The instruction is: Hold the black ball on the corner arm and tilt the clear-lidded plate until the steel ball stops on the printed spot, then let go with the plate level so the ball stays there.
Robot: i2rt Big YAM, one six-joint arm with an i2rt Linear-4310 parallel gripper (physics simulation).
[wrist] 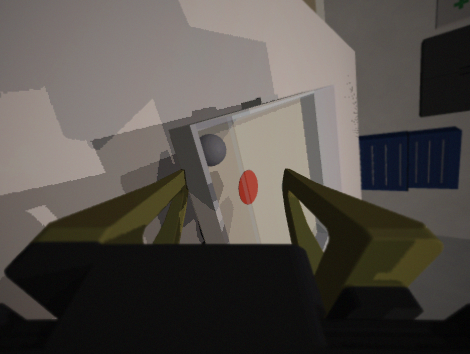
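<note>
The clear-lidded plate (275, 142) lies beyond the fingertips, turned at an angle in the view; its exact tilt is hard to tell. The grey steel ball (213, 150) is inside it, near the upper left corner and close to the left wall. The red printed spot (248, 187) is below and right of the ball, apart from it. My gripper (235, 177) has its two olive fingers standing well apart over the plate, shut on the black ball. The black ball and the corner arm are hidden behind the dark gripper body at the bottom.
A pale surface (312, 60) with broad shadows lies around and beneath the plate. Two blue ribbed blocks (384, 162) (435, 160) are side by side at the right. A black flat object (446, 75) is above them, and a green mark (460, 4) shows at the top right.
</note>
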